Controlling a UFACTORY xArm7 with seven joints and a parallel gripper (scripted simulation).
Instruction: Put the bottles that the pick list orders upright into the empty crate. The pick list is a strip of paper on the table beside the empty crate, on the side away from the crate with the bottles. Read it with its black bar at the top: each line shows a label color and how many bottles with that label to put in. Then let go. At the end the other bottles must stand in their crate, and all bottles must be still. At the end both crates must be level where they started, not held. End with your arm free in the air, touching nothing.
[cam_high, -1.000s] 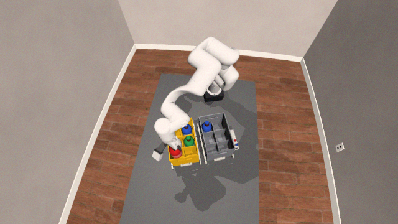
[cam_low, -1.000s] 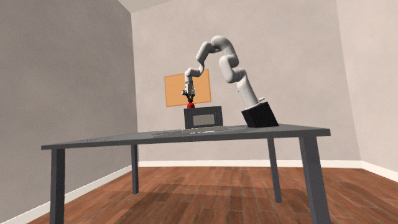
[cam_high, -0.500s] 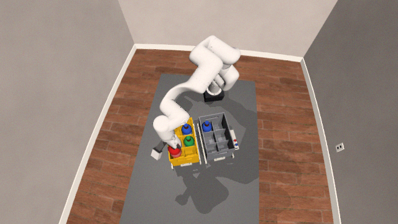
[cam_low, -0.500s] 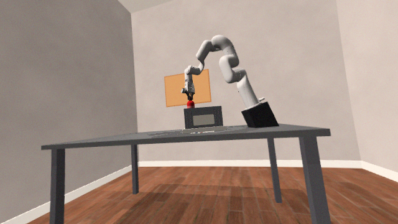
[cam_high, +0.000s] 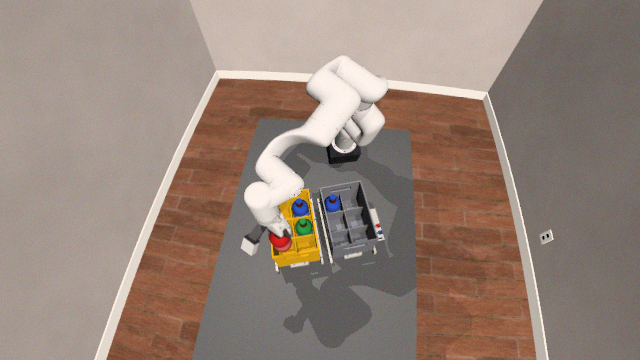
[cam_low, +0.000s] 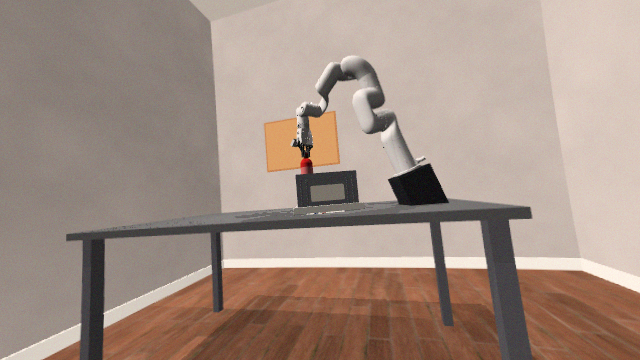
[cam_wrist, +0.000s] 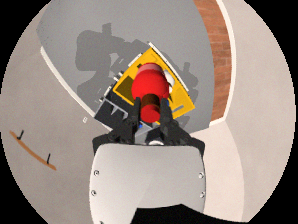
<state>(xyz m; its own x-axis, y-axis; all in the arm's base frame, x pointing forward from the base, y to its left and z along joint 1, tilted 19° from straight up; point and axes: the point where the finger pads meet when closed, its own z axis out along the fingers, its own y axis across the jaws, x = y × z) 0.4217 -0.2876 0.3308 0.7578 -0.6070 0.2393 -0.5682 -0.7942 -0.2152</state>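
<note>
Right now the red-label bottle is 7 cm below my hand. From my hand the other things lie so: yellow crate 25 cm below, 9 cm behind, 3 cm to the left; then white bottle 25 cm below, 9 cm behind, 1 cm to the right; then green bottle 25 cm below, 10 cm behind, 8 cm to the left.
</note>
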